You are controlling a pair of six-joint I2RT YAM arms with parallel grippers.
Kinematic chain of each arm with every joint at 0, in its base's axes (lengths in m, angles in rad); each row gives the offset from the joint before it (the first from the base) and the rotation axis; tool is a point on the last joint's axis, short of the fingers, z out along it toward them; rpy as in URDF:
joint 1: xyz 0 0 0.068 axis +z
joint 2: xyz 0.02 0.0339 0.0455 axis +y
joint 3: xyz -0.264 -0.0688 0 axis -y
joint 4: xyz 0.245 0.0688 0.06 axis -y
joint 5: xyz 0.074 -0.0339 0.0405 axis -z
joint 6: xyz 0.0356 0 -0.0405 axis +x
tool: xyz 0 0 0 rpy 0 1.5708 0
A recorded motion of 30 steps. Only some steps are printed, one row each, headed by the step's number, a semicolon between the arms.
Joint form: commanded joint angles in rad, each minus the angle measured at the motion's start. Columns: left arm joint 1, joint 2, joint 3, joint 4, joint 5, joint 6; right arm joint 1, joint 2, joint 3, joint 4, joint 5, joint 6.
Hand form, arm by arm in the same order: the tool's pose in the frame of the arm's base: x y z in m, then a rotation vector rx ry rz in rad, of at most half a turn. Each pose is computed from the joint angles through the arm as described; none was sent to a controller.
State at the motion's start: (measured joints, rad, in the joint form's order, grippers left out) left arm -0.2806 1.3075 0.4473 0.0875 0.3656 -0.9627; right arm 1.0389 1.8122 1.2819 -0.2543 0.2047 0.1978
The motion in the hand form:
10: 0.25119 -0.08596 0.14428 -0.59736 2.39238 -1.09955; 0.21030 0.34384 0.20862 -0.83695 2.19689 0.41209
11: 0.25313 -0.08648 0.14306 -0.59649 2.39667 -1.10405; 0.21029 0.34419 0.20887 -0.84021 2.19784 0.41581
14: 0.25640 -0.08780 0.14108 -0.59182 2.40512 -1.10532; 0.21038 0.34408 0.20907 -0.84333 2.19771 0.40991
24: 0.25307 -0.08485 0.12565 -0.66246 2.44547 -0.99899; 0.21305 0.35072 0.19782 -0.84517 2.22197 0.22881
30: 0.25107 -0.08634 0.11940 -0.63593 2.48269 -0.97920; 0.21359 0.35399 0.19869 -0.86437 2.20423 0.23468
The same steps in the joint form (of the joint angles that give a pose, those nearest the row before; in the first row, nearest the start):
10: 0.0075 0.1550 0.0739 0.1477 0.0702 -0.0034; -0.0001 0.0140 -0.0404 0.0779 -0.0114 0.0300
11: 0.0083 0.1681 0.0799 0.1517 0.0759 -0.0030; 0.0001 0.0147 -0.0381 0.0757 -0.0155 0.0296
14: 0.0074 0.1900 0.0914 0.1551 0.0806 0.0010; -0.0001 0.0148 -0.0364 0.0716 -0.0130 0.0262
24: 0.0060 0.2257 0.0729 0.1424 0.0096 0.0015; 0.0125 0.0728 0.0154 -0.0049 0.1051 0.0085
30: -0.0012 0.2449 0.0699 0.1321 0.0114 0.0283; 0.0149 0.0800 0.0251 0.0054 0.1007 -0.0101

